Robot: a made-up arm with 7 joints. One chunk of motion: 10 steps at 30 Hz.
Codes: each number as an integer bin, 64 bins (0 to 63) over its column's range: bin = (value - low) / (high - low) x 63, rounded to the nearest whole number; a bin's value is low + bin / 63 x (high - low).
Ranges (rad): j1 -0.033..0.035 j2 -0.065..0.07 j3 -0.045..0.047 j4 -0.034..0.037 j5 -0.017..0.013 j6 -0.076..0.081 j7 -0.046..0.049
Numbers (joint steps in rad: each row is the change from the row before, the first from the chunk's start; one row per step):
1: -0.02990 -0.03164 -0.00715 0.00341 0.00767 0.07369 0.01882
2: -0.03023 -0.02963 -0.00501 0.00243 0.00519 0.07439 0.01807
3: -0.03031 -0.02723 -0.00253 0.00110 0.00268 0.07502 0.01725
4: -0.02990 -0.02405 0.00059 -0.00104 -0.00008 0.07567 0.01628
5: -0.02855 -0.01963 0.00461 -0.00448 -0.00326 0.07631 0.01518
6: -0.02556 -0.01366 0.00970 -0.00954 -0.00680 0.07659 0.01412
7: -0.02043 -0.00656 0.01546 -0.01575 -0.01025 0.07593 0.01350
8: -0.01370 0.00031 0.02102 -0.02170 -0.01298 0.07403 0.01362
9: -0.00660 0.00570 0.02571 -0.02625 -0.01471 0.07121 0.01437
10: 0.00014 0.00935 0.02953 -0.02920 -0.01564 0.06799 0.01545
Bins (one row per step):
1: 3 16 26 33 52 60 43
2: 3 17 27 32 47 60 42
3: 2 18 29 31 41 61 42
4: 3 19 31 29 36 61 41
5: 4 21 34 26 29 61 41
6: 7 24 37 22 21 61 40
7: 12 27 41 16 14 61 39
8: 18 30 45 11 8 60 40
9: 24 33 48 7 5 59 40
10: 31 35 51 4 3 58 41

